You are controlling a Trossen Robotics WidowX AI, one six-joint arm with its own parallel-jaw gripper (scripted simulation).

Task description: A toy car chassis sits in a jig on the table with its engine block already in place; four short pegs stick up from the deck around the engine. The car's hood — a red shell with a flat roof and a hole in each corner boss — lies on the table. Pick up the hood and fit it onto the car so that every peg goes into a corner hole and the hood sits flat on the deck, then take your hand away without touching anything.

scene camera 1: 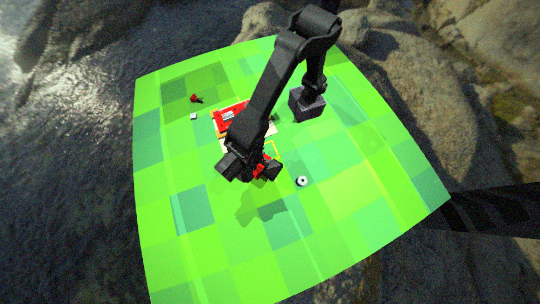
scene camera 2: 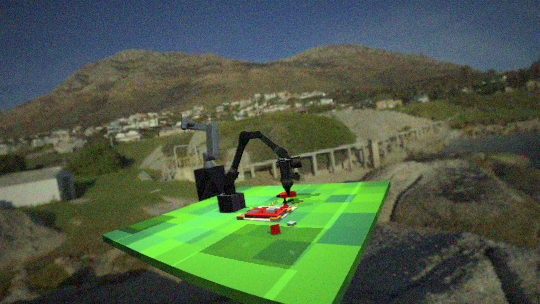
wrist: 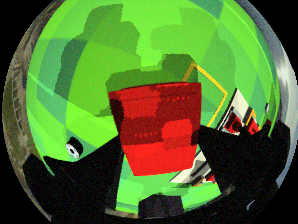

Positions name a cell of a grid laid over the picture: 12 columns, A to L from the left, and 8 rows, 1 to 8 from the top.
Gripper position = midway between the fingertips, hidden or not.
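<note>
There's a red hood (wrist: G5), and it's being carried by the gripper (scene camera 1: F5), which you'd also find in the wrist view, the gripper (wrist: G5) that is.
</note>
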